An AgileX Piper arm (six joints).
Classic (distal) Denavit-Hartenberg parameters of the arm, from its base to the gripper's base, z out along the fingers. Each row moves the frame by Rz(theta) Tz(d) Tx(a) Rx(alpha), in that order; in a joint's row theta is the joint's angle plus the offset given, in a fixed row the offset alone. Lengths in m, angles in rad.
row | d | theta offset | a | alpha
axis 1 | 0.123 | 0 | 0 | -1.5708
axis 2 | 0 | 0.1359 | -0.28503 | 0
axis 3 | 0 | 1.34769 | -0.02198 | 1.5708
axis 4 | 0.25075 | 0 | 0 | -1.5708
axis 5 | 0 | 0 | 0 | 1.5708
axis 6 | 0.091 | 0 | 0 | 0
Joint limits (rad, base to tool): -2.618..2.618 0..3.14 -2.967..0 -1.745..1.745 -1.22..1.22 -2.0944..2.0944
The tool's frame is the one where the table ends.
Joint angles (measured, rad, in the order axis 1, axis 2, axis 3, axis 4, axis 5, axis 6), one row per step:
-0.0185 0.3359 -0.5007 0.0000 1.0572 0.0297
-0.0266 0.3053 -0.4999 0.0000 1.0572 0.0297
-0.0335 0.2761 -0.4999 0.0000 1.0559 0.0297
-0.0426 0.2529 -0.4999 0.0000 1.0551 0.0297
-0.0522 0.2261 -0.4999 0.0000 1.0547 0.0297
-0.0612 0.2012 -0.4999 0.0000 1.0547 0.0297
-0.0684 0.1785 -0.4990 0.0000 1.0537 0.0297
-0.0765 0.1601 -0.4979 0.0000 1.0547 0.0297
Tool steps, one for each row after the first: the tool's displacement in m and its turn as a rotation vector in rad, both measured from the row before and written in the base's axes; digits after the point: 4 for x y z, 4 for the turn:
-0.0045 -0.0003 0.0011 -0.0007 -0.0298 -0.0081
-0.0043 -0.0001 0.0012 -0.0009 -0.0305 -0.0069
-0.0035 -0.0002 0.0009 -0.0009 -0.0240 -0.0091
-0.0040 -0.0001 0.0009 -0.0013 -0.0272 -0.0096
-0.0038 0.0000 0.0007 -0.0014 -0.0249 -0.0090
-0.0034 0.0000 0.0004 -0.0015 -0.0228 -0.0072
-0.0028 0.0000 0.0000 -0.0012 -0.0163 -0.0081

